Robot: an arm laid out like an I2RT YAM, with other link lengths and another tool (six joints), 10 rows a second.
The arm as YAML. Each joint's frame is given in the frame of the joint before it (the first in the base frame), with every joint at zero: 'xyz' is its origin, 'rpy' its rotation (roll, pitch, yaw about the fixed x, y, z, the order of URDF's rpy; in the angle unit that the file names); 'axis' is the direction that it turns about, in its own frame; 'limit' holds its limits. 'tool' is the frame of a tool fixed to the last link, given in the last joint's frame.
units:
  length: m
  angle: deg
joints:
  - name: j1
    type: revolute
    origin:
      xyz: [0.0, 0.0, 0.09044]
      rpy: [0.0, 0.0, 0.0]
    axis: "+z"
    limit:
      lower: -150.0
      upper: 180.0
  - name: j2
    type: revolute
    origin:
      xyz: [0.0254, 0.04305, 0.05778]
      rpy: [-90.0, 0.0, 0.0]
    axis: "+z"
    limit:
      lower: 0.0
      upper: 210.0
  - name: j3
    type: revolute
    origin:
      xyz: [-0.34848, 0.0, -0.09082]
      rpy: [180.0, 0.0, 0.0]
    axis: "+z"
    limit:
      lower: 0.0
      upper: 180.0
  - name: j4
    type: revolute
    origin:
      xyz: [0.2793, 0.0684, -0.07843]
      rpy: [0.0, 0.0, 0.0]
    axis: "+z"
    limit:
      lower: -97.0
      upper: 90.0
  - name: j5
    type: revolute
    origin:
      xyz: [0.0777, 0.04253, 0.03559]
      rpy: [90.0, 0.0, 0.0]
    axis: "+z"
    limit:
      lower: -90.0
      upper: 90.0
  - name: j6
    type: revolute
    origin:
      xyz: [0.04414, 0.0, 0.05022]
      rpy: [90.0, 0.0, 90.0]
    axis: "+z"
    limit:
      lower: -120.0
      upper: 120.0
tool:
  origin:
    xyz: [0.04, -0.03, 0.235]
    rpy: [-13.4, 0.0, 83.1]
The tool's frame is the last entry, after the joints.
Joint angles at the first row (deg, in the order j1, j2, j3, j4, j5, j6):
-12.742 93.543 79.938 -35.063 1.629 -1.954
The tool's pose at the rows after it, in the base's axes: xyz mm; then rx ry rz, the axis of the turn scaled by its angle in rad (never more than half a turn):
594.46 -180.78 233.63 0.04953 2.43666 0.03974
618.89 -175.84 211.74 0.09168 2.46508 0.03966
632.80 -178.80 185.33 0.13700 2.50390 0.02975
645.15 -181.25 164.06 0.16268 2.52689 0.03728
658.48 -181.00 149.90 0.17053 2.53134 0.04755
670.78 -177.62 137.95 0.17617 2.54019 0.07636
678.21 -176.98 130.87 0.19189 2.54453 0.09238
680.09 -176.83 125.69 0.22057 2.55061 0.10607
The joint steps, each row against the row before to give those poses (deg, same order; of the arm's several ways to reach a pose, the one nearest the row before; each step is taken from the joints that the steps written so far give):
2.754 6.019 4.466 1.210 4.385 3.868
1.767 5.726 4.494 -0.909 1.942 2.906
0.657 4.955 3.411 -1.133 1.595 2.036
0.008 3.836 2.616 -0.415 0.099 1.041
0.082 2.845 1.907 0.526 -0.265 0.498
0.004 2.746 2.773 -0.749 -1.092 0.536
-0.025 1.887 2.180 -0.810 -0.471 0.789
-0.011 1.200 1.623 -1.187 -0.216 1.286

